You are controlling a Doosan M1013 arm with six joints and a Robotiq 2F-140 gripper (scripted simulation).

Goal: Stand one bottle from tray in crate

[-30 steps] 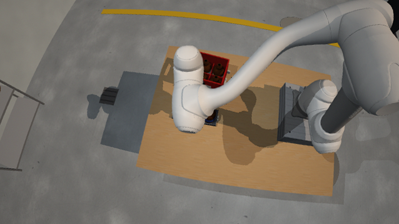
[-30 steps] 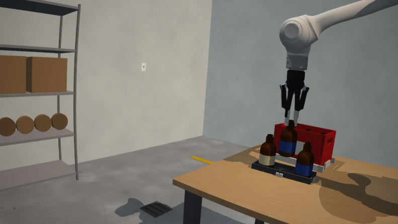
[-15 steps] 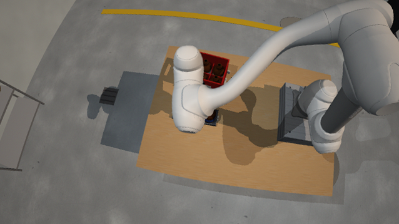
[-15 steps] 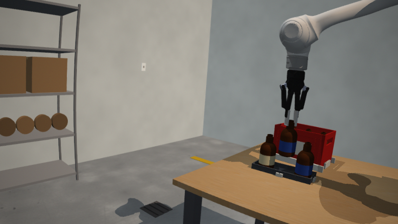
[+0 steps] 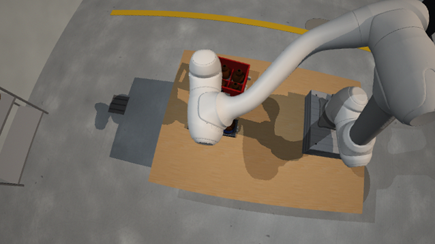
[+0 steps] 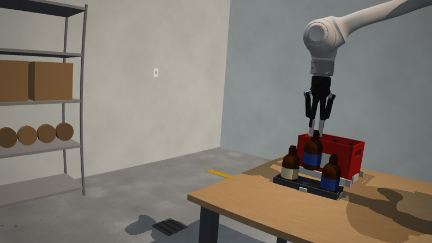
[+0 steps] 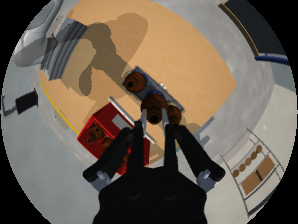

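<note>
My hand is 9 cm above the glass bottle. Round my hand: dark tray 24 cm below; red crate 26 cm to the right, 17 cm below, 1 cm ahead.
</note>
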